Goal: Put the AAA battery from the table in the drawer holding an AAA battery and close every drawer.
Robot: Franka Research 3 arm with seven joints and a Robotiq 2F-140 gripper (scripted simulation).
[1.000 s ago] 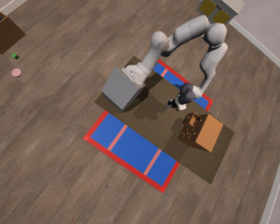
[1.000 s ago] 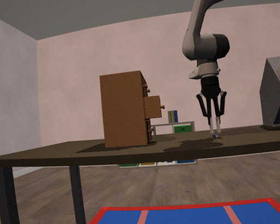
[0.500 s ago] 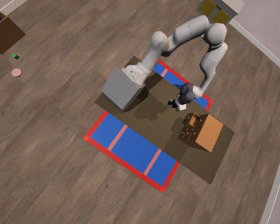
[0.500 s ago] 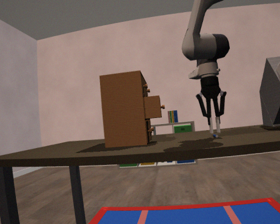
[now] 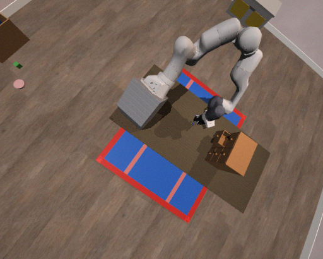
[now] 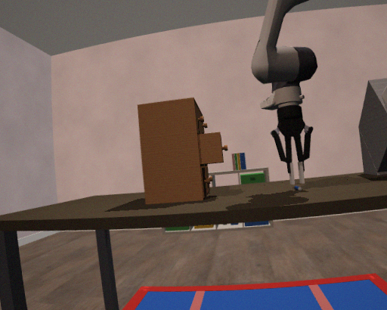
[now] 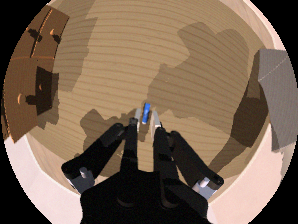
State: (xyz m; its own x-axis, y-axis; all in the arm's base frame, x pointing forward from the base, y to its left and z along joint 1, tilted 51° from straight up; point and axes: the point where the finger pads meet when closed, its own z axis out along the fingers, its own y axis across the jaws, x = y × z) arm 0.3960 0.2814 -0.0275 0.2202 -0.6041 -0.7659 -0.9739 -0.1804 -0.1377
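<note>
The blue AAA battery lies 5 cm below my hand. From my hand the other things lie so: small orange object 26 cm ahead, 6 cm to the left, 6 cm above; then small green thing 37 cm ahead, 12 cm to the right, 7 cm above.
</note>
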